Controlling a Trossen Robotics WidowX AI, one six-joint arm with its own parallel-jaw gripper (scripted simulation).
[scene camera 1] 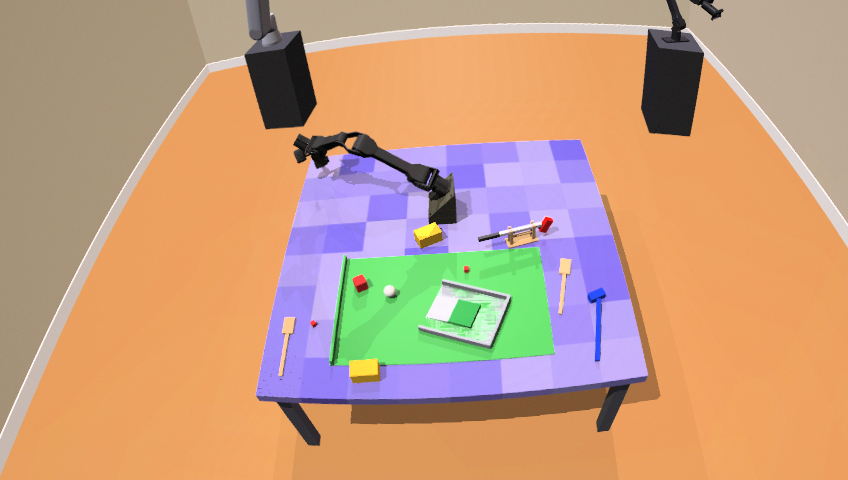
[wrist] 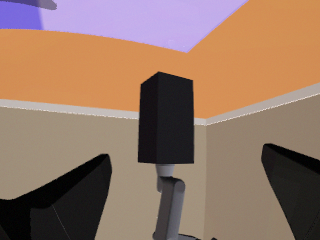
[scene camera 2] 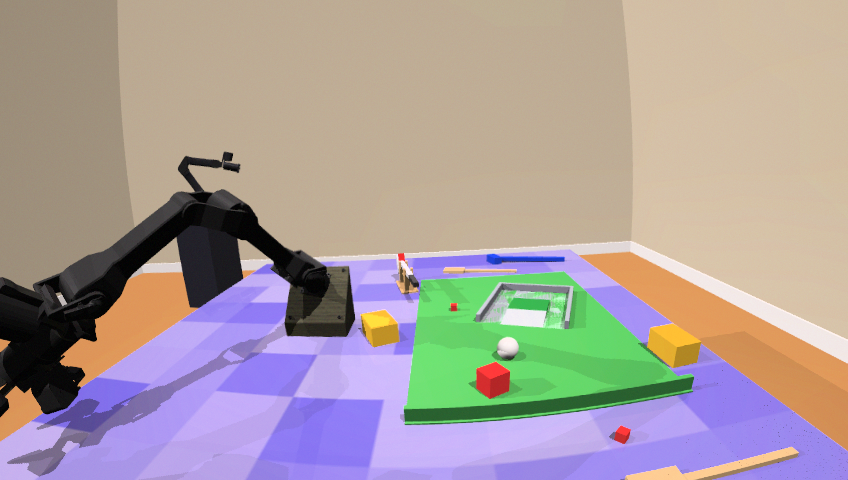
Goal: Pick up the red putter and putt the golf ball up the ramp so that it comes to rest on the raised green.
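Scene:
There is a green mat here, and on the mat (scene camera 2: 597,351) I am looking at the same spot as on the mat (scene camera 1: 383,337).

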